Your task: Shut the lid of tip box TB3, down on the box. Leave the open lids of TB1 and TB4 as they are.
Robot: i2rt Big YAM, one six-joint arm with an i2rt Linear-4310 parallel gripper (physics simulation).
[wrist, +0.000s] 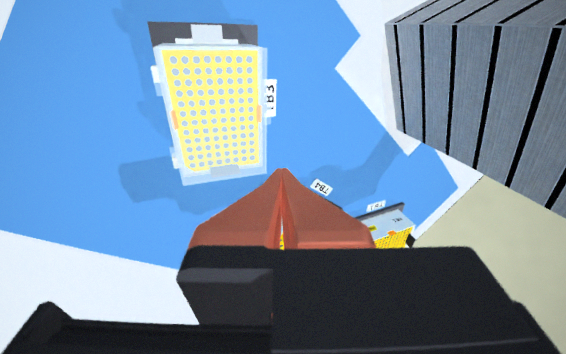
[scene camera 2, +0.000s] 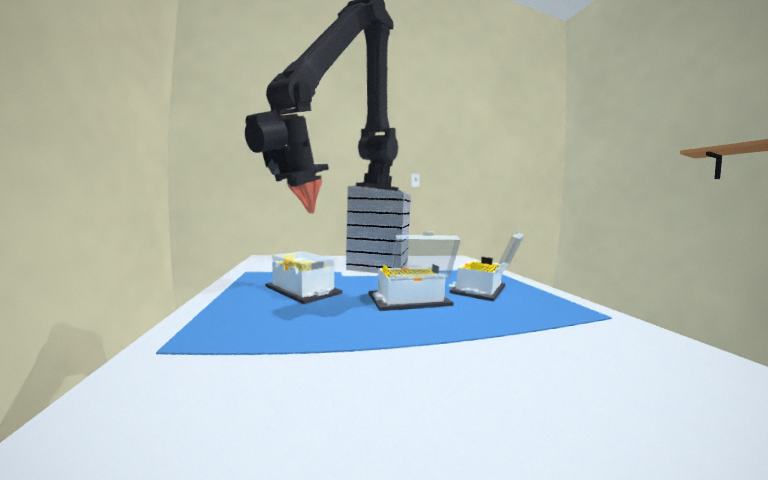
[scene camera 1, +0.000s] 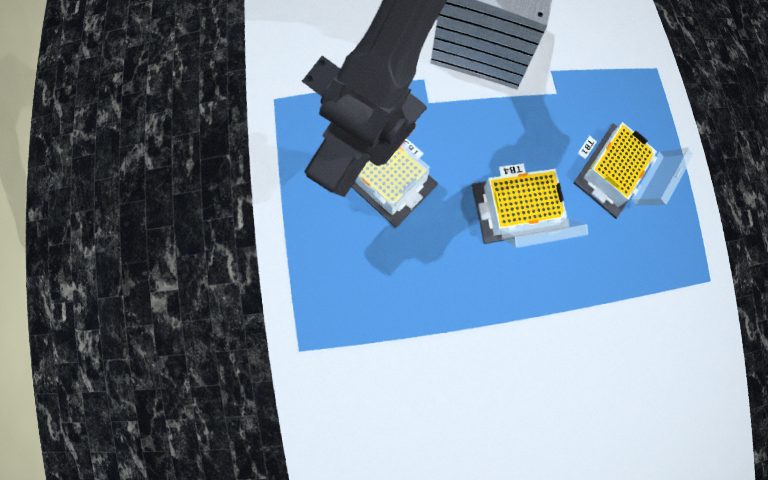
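Seen in the pictures: gripper, fingertip midpoint: (wrist: 281,177) (scene camera 2: 311,213); arm's base at its link origin: (scene camera 2: 376,189).
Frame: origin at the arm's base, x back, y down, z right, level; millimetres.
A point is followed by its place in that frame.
Observation:
Tip box TB3 (scene camera 1: 396,175) @(y 171, x -237, z 242 mm) (scene camera 2: 303,278) @(y 202, x -278, z 259 mm) (wrist: 217,107) @(y 171, x -195, z 261 mm) has its clear lid lying down flat over the yellow tip rack; in scene camera 1 the arm hides part of it. TB4 (scene camera 1: 526,198) (scene camera 2: 411,288) has its clear lid (scene camera 1: 552,233) @(y 95, x -410, z 61 mm) (scene camera 2: 428,254) @(y 136, x -410, z 56 mm) standing open. TB1 (scene camera 1: 623,161) @(y 191, x -322, z -156 mm) (scene camera 2: 479,280) (wrist: 393,235) @(y 191, x -292, z -153 mm) has its clear lid (scene camera 1: 662,176) @(y 157, x -375, z -204 mm) (scene camera 2: 512,249) @(y 131, x -419, z -153 mm) open and tilted back. My gripper (scene camera 2: 310,211) @(y 73, x -197, z 232 mm) (wrist: 281,177) @(y 73, x -197, z 232 mm) is shut and empty, its orange fingertips together, well above TB3 and apart from its lid. The fingertips are hidden in scene camera 1.
The three boxes stand on dark bases on a blue mat (scene camera 1: 481,294) @(y 249, x -450, z 164 mm) (scene camera 2: 362,333) @(y 248, x -450, z 191 mm) on the white table (scene camera 1: 509,396) @(y 251, x -631, z 172 mm) (scene camera 2: 396,418) @(y 251, x -628, z 218 mm). The grey ribbed pedestal (scene camera 1: 489,45) @(y 123, x -77, z 24 mm) (scene camera 2: 376,226) @(y 112, x -76, z 26 mm) (wrist: 470,95) @(y 129, x -63, z 44 mm) under the arm stands behind the mat. A wooden shelf (scene camera 2: 730,149) is on the right wall.

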